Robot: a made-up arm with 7 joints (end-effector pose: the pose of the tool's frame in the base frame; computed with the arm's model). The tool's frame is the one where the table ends.
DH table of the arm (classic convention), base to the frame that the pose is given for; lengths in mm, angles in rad. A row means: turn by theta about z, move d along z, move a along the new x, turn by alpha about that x. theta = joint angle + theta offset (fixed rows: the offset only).
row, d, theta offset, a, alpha
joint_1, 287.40, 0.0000, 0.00, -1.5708
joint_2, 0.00, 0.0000, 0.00, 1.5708
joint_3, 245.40, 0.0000, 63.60, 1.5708
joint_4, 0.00, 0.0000, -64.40, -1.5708
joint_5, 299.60, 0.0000, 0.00, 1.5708
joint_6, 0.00, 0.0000, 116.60, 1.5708
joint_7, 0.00, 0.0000, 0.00, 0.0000
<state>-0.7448 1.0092 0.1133 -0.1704 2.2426 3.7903 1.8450</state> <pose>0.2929 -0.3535 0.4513 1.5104 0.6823 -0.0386</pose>
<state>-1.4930 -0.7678 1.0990 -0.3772 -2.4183 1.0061 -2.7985</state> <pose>0.0455 0.3993 0.8190 1.8284 -0.4485 -1.4080</pose>
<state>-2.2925 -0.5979 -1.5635 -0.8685 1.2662 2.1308 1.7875</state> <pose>0.0054 0.4822 0.7233 -1.4164 -0.1460 2.7637</pose>
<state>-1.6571 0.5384 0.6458 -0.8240 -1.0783 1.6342 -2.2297</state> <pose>0.1544 -0.5295 0.6533 2.3865 1.2455 -1.1232</pose>
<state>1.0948 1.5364 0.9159 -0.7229 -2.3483 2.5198 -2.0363</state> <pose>-0.0138 0.5966 0.1711 -1.4066 1.4792 0.3240</pose>
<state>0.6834 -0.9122 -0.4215 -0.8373 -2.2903 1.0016 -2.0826</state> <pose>-0.1447 -0.3255 0.8414 2.4490 0.3743 -0.5876</pose>
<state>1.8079 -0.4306 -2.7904 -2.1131 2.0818 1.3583 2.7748</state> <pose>0.2721 -0.3706 0.1998 1.0365 0.6710 2.2123</pose>
